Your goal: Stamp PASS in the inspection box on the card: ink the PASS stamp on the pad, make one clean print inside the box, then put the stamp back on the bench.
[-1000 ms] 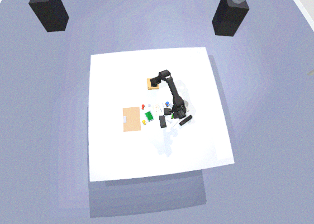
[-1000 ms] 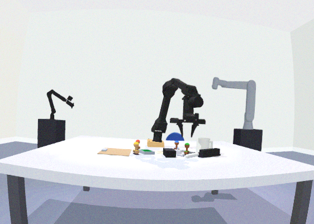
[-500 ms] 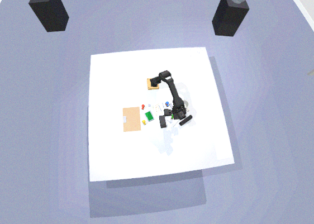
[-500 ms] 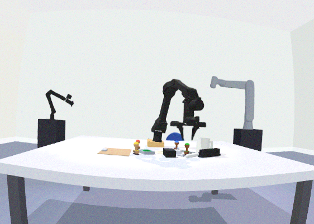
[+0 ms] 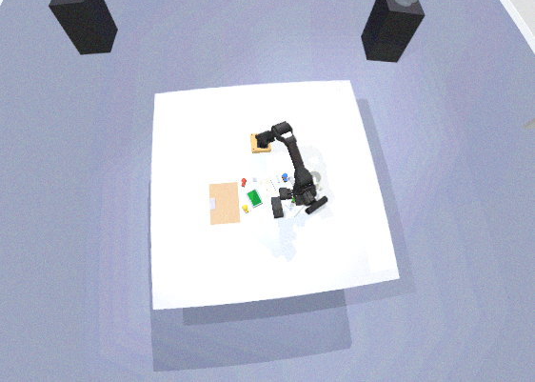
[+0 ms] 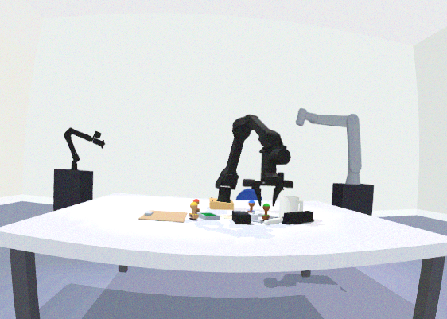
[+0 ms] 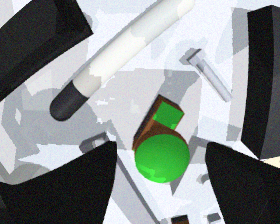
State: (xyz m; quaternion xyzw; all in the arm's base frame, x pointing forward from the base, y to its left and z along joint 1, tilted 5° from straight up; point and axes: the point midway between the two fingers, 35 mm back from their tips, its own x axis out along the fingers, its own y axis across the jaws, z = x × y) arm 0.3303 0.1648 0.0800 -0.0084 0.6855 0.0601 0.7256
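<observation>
My gripper tip is 4 cm above the green-knobbed PASS stamp. The rest, counted from my gripper tip: black block (10 cm to the right, 4 cm below, 4 cm ahead); black bar (12 cm to the left, 4 cm below, 3 cm ahead); white-and-grey cylinder (5 cm below, 4 cm to the left, 3 cm ahead).
</observation>
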